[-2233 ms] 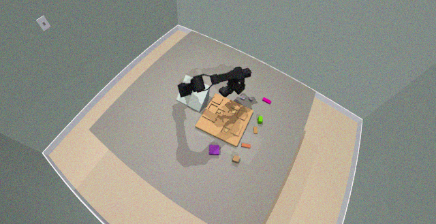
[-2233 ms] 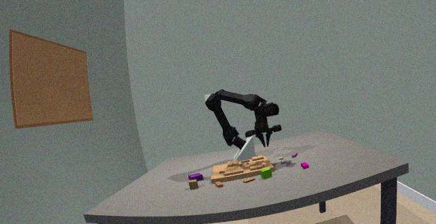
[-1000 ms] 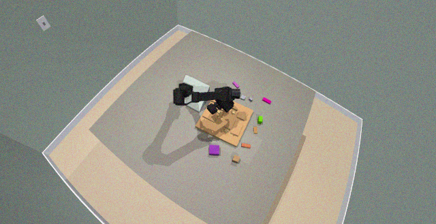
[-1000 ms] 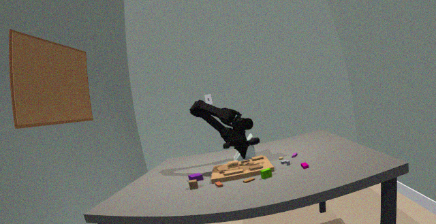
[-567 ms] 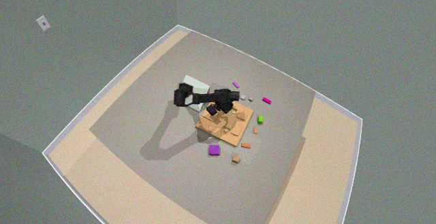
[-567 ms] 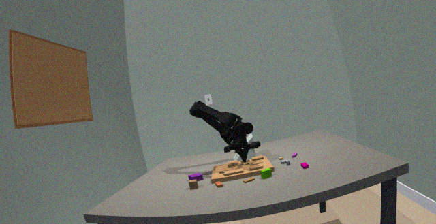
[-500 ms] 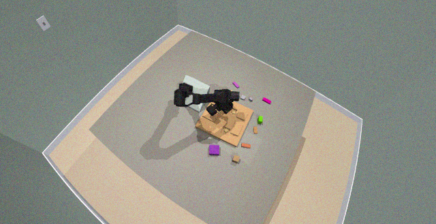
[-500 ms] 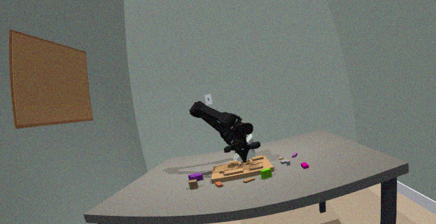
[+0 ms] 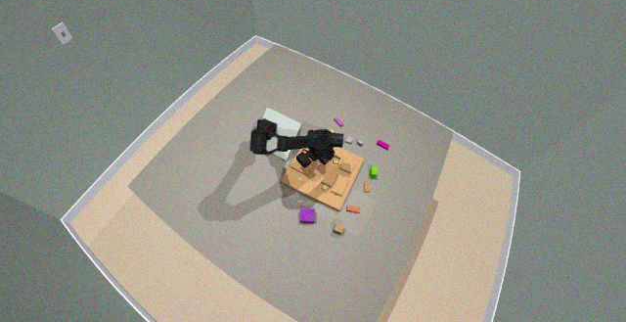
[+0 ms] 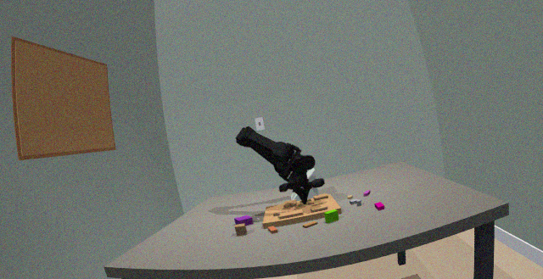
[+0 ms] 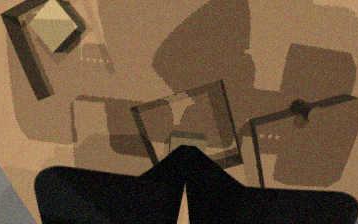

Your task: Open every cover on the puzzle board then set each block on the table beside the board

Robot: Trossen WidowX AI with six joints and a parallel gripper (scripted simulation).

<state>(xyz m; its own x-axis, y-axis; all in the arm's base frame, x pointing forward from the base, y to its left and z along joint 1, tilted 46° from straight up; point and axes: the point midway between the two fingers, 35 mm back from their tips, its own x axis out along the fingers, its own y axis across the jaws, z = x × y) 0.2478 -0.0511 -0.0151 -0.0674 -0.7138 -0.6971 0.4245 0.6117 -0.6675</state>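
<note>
The tan puzzle board lies 50 mm ahead of my gripper tip and 10 mm to the right of it. Also, from my gripper tip: grey block 200 mm to the left, 160 mm ahead, 10 mm below; brown piece 270 mm ahead, 20 mm below, 10 mm to the right; violet piece 280 mm to the left, 20 mm below, 10 mm ahead.
</note>
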